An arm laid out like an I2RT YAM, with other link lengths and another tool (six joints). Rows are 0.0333 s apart.
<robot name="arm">
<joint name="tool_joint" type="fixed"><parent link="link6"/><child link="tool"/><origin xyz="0.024 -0.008 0.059" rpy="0 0.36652 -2.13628"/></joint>
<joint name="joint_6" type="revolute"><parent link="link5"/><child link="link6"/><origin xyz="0.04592 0 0.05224" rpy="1.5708 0 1.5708"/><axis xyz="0 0 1"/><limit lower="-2.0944" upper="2.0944"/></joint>
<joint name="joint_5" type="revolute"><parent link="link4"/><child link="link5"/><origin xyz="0.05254 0.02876 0.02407" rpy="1.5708 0 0"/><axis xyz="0 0 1"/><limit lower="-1.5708" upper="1.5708"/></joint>
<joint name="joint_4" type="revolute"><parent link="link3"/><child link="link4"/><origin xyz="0.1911 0.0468 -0.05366" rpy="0 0 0"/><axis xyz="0 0 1"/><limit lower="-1.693" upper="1.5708"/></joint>
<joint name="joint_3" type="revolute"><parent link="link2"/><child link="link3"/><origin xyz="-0.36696 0 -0.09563" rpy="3.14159 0 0"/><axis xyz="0 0 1"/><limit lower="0" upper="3.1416"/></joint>
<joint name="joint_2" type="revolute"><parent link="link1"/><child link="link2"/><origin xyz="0.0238 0.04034 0.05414" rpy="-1.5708 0 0"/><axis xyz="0 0 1"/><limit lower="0" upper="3.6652"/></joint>
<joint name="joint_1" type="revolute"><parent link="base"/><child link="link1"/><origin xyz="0 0 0.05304" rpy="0 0 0"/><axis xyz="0 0 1"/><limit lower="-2.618" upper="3.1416"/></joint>
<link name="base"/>
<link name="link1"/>
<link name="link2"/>
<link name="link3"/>
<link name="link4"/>
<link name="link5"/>
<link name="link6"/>
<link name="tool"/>
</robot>
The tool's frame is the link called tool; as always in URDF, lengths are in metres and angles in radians.
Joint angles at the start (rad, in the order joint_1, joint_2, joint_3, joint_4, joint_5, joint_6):
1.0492 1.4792 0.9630 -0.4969 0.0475 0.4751
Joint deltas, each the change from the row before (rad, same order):
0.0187 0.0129 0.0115 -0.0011 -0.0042 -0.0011
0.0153 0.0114 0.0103 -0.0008 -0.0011 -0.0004
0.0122 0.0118 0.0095 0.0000 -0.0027 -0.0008
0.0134 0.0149 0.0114 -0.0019 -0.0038 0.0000
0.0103 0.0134 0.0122 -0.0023 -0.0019 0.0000
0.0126 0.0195 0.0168 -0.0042 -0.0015 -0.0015
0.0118 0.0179 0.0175 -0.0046 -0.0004 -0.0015
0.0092 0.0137 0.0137 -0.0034 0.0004 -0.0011
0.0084 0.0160 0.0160 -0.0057 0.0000 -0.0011
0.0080 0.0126 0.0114 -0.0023 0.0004 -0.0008
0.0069 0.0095 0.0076 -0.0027 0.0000 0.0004
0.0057 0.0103 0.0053 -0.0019 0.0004 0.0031
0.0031 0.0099 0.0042 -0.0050 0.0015 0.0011
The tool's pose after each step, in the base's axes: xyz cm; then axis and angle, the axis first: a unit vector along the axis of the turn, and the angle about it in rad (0 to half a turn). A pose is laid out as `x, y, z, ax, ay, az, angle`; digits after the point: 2 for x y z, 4 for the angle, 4 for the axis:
16.57, 18.66, 27.19, -0.7642, -0.5034, -0.4031, 2.7320
16.45, 19.26, 27.19, -0.7611, -0.5100, -0.4008, 2.7258
16.37, 19.82, 27.15, -0.7586, -0.5158, -0.3982, 2.7195
16.27, 20.46, 27.07, -0.7565, -0.5220, -0.3939, 2.7132
16.23, 21.02, 27.04, -0.7548, -0.5267, -0.3911, 2.7091
16.21, 21.78, 26.96, -0.7525, -0.5332, -0.3867, 2.7061
16.19, 22.50, 26.93, -0.7500, -0.5390, -0.3834, 2.7036
16.17, 23.06, 26.90, -0.7479, -0.5435, -0.3812, 2.7021
16.17, 23.66, 26.85, -0.7464, -0.5478, -0.3780, 2.7017
16.15, 24.16, 26.79, -0.7446, -0.5516, -0.3758, 2.7007
16.08, 24.52, 26.71, -0.7437, -0.5547, -0.3732, 2.7003
16.03, 24.83, 26.55, -0.7441, -0.5563, -0.3699, 2.7015
16.03, 25.02, 26.36, -0.7450, -0.5580, -0.3654, 2.7067

